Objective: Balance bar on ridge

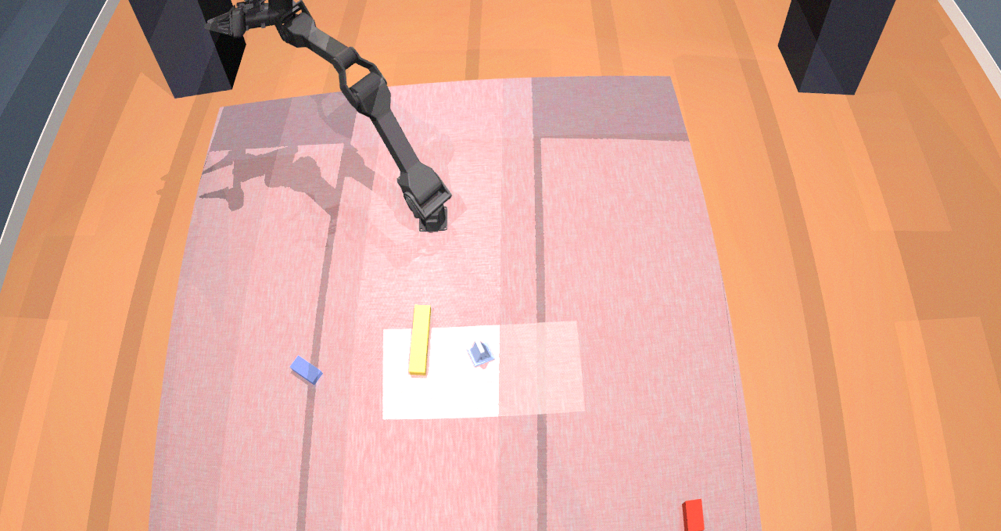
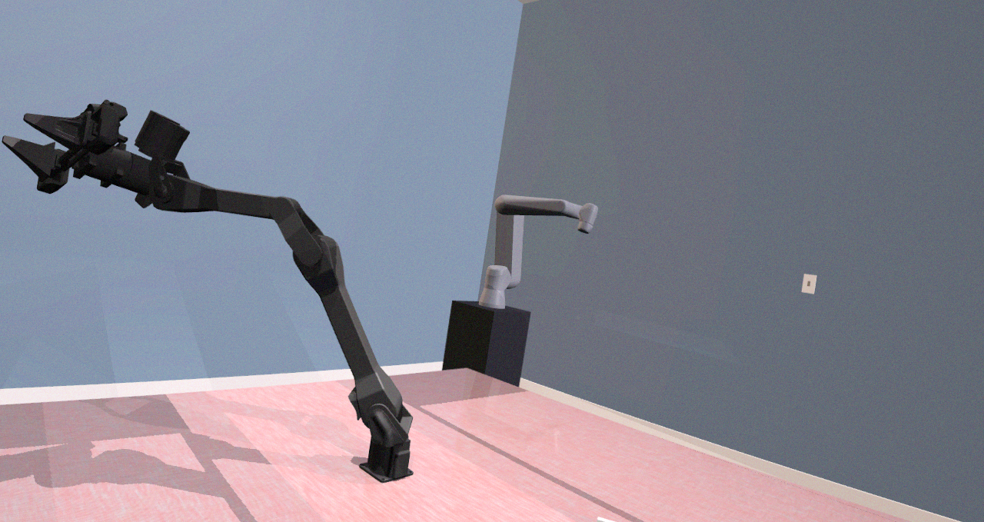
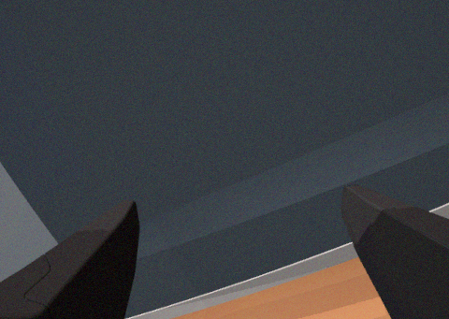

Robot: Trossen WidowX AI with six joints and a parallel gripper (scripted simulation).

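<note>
My gripper tip is 600 mm short of the yellow bar, 480 mm to the right of it and 430 mm above it. The rest, counted from my gripper tip: ridge: 630 mm ahead, 600 mm to the left, 400 mm below; red block: 1030 mm ahead, 1010 mm to the left, 430 mm below; light blue block: 660 mm ahead, 430 mm below, 230 mm to the left.
</note>
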